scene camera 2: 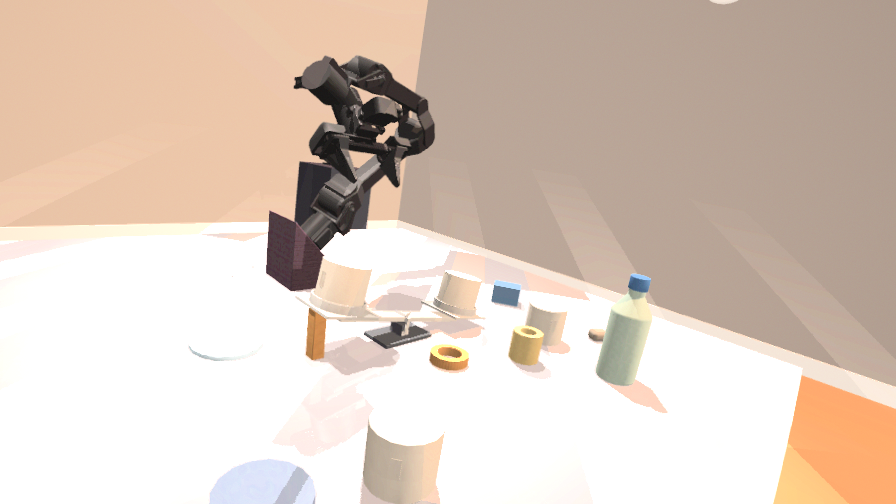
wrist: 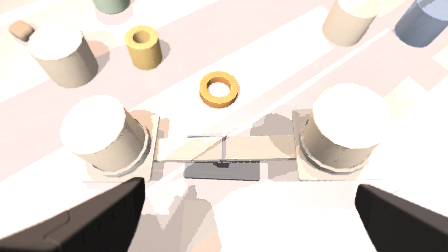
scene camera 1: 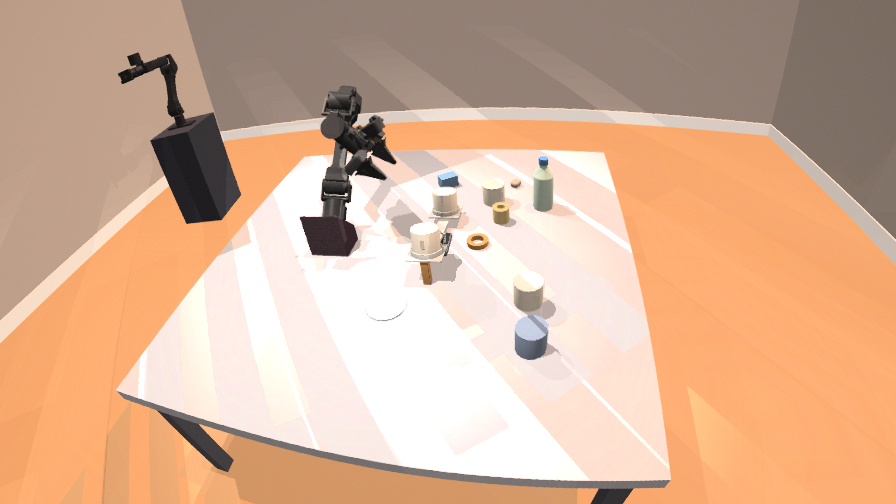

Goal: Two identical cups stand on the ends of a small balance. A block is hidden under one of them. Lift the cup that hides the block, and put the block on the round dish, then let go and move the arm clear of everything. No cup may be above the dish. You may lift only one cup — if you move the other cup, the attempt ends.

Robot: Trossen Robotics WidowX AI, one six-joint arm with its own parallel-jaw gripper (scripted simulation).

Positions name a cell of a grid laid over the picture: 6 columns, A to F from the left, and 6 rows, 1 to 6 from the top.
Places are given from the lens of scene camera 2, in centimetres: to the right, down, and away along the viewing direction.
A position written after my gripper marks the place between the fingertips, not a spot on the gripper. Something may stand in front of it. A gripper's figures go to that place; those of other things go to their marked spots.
my gripper (scene camera 2: C3): -12, -12, 74
bottle (scene camera 2: E4): 27, 10, 64
yellow cylinder (scene camera 2: D5): 12, 14, 68
orange post (scene camera 2: C4): -18, 10, 59
The marked spots on the yellow cylinder and the orange post are 32 cm apart.
